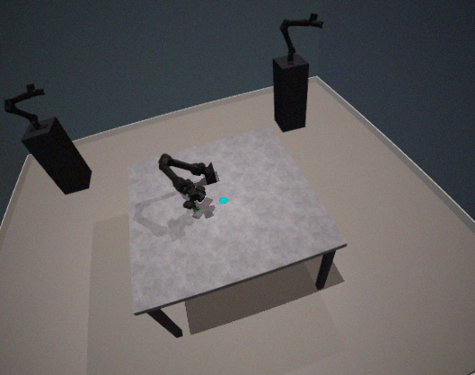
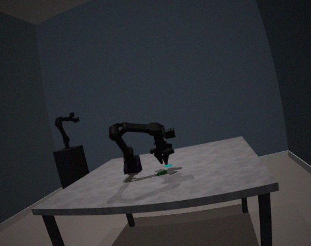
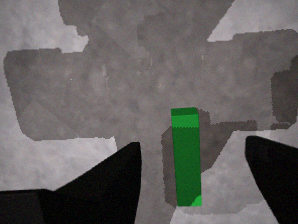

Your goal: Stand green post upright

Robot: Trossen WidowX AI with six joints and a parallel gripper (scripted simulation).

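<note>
Now: the green post 2 cm behind my gripper tip, 2 cm to the right of it and 5 cm below it. Round my gripper tip: cyan circle: 2 cm behind, 18 cm to the left, 5 cm below.
</note>
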